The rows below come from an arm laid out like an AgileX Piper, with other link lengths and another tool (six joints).
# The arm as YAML. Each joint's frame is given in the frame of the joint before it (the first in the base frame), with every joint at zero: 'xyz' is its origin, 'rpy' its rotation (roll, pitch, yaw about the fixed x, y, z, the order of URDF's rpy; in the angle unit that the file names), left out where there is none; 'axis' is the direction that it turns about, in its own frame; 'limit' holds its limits. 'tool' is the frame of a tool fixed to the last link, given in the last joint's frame.
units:
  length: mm
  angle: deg
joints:
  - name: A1
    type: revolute
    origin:
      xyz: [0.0, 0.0, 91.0]
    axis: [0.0, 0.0, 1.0]
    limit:
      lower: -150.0
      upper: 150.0
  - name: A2
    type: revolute
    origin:
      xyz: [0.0, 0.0, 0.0]
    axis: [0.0, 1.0, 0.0]
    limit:
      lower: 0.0
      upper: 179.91
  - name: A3
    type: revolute
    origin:
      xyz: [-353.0, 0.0, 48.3]
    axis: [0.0, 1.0, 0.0]
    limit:
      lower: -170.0
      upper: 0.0
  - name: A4
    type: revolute
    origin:
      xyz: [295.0, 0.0, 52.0]
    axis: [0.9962, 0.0, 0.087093]
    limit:
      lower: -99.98
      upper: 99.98
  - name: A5
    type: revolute
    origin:
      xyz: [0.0, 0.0, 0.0]
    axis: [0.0, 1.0, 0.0]
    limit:
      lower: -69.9
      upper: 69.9
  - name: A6
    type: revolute
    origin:
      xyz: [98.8, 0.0, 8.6]
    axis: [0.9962, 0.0, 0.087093]
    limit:
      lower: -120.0
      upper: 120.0
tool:
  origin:
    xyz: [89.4, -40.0, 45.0]
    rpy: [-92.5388, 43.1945, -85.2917]
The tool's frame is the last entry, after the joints.
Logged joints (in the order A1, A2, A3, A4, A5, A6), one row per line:
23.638 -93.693 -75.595 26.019 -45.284 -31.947
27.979 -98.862 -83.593 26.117 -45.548 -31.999
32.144 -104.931 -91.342 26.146 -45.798 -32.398
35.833 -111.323 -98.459 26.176 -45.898 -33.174
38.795 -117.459 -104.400 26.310 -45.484 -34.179
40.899 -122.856 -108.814 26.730 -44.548 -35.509
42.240 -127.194 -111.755 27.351 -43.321 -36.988
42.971 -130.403 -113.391 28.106 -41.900 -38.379
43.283 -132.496 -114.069 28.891 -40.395 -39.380
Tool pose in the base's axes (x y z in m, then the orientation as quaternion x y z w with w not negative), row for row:
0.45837 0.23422 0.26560 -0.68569 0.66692 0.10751 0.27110
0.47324 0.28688 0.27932 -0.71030 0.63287 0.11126 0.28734
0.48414 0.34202 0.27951 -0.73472 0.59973 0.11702 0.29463
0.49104 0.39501 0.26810 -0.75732 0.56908 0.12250 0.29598
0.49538 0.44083 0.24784 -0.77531 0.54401 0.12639 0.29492
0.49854 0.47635 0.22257 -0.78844 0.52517 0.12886 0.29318
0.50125 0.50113 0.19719 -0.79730 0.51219 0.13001 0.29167
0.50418 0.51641 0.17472 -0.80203 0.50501 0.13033 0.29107
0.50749 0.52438 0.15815 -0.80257 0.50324 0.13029 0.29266
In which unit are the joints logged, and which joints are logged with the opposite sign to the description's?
The joints are logged in degrees. Opposite sign: A2, A5.
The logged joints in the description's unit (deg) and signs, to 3 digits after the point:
23.638 93.693 -75.595 26.019 45.284 -31.947
27.979 98.862 -83.593 26.117 45.548 -31.999
32.144 104.931 -91.342 26.146 45.798 -32.398
35.833 111.323 -98.459 26.176 45.898 -33.174
38.795 117.459 -104.400 26.310 45.484 -34.179
40.899 122.856 -108.814 26.730 44.548 -35.509
42.240 127.194 -111.755 27.351 43.321 -36.988
42.971 130.403 -113.391 28.106 41.900 -38.379
43.283 132.496 -114.069 28.891 40.395 -39.380

